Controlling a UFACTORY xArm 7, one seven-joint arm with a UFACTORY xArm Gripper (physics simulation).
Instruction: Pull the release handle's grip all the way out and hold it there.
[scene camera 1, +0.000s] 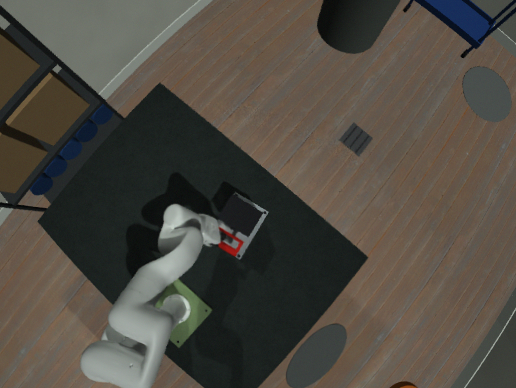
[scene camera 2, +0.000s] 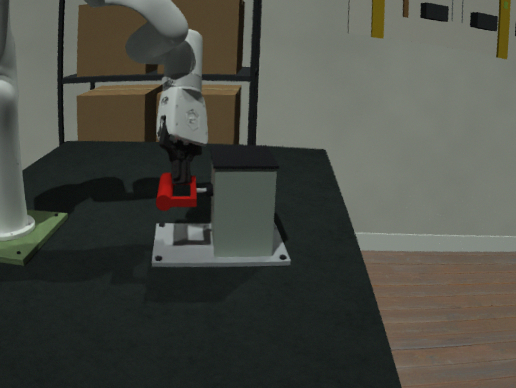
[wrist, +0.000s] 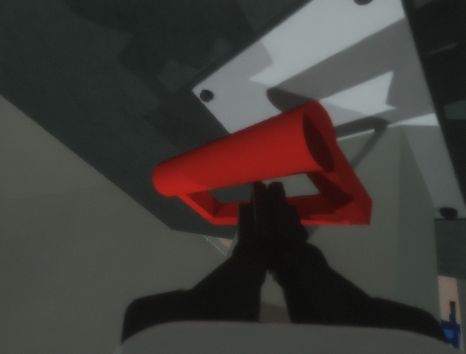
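Observation:
The release handle's red grip (scene camera 1: 232, 251) (scene camera 2: 164, 192) (wrist: 245, 150) is a thick round bar joined to a rectangular frame. A short pale rod (scene camera 2: 201, 190) joins it to the side of a grey-green housing (scene camera 2: 244, 212) (wrist: 360, 250) with a black top. The housing stands on a light base plate (scene camera 1: 255, 231) (scene camera 2: 220, 261). My gripper (scene camera 2: 181, 181) (wrist: 263, 200) is shut and empty, pointing down. Its fingertips are at the frame's opening, between the round bar and the crosspiece; how deep they reach is hard to tell. In scene camera 1 the arm hides the fingers.
A black table top (scene camera 1: 150, 125) (scene camera 2: 320, 310) bears the device and the arm's green mounting plate (scene camera 1: 197, 310) (scene camera 2: 50, 225). The housing stands close beside the gripper. A shelf rack (scene camera 2: 254, 100) with cardboard boxes (scene camera 1: 55, 110) (scene camera 2: 117, 115) stands beyond the table.

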